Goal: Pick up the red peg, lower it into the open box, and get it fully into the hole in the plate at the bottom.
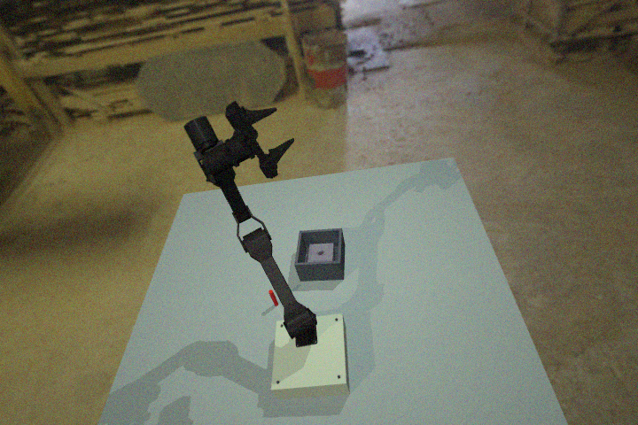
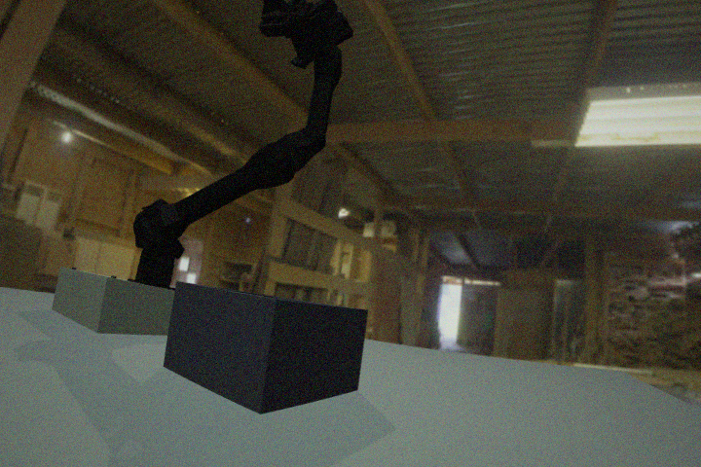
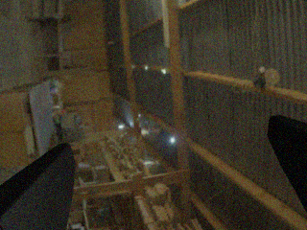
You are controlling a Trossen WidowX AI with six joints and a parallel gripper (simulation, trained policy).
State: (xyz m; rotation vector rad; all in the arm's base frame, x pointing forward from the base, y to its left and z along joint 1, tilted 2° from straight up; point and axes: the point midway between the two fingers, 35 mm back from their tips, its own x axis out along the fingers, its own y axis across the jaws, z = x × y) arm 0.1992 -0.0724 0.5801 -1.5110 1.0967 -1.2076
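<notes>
The red peg lies 630 mm below my gripper tip, 190 mm to the left of it and 20 mm behind it. From my gripper tip the other things lie so: box: 640 mm below, 120 mm ahead, 10 mm to the left; then grey plate: 630 mm below, 120 mm ahead, 10 mm to the left.
</notes>
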